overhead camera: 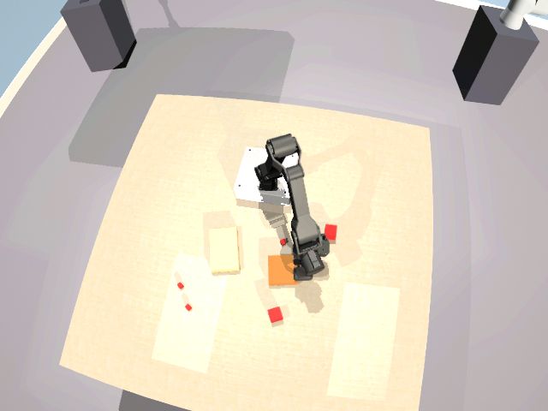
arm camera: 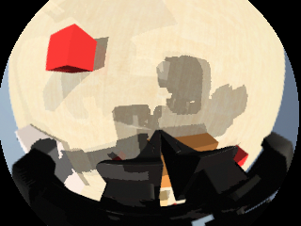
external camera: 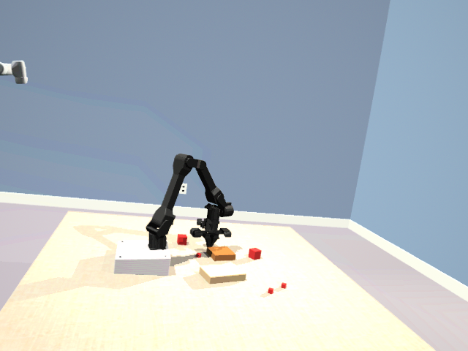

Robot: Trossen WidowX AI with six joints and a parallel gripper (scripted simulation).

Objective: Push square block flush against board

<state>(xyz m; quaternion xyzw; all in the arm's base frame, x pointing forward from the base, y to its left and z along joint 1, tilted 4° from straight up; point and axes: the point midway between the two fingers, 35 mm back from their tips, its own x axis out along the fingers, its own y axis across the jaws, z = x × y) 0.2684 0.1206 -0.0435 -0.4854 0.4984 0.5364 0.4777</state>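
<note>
My gripper tip is 6 cm to the left of the square block, 4 cm short of it and 1 cm below it. Round my gripper tip: pale cream board (27 cm to the right, 3 cm behind, 1 cm above).
</note>
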